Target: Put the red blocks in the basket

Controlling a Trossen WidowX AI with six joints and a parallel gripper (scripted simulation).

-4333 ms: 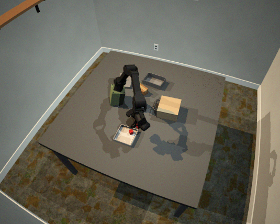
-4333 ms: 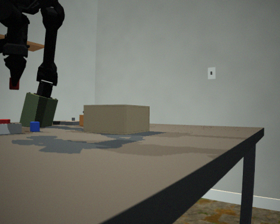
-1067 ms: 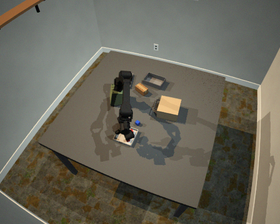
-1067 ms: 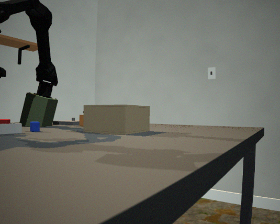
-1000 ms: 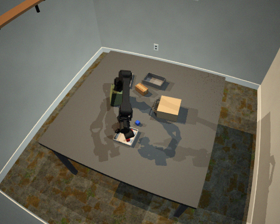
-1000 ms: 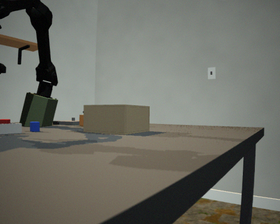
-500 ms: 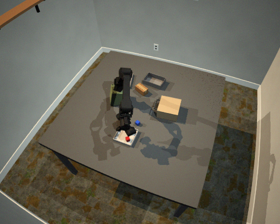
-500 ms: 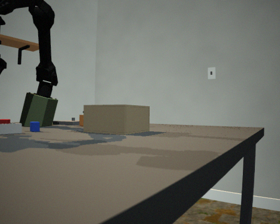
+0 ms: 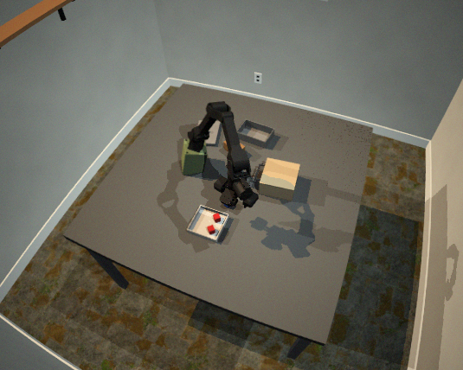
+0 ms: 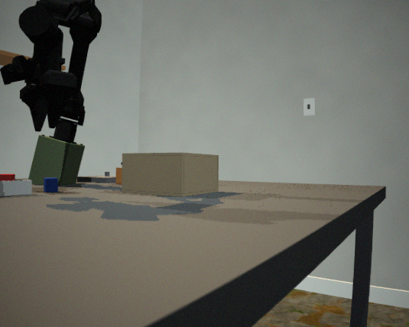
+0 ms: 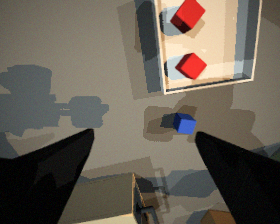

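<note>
Now: hand 32 cm past the grey lid, 51 cm to the right of it and 15 cm above it. From my hand the other things lie so: white basket 12 cm behind, 6 cm to the right, 15 cm below; orange box 13 cm behind, 41 cm to the left, 13 cm below; tan drawer cabinet 16 cm ahead, 24 cm to the left, 12 cm below.
</note>
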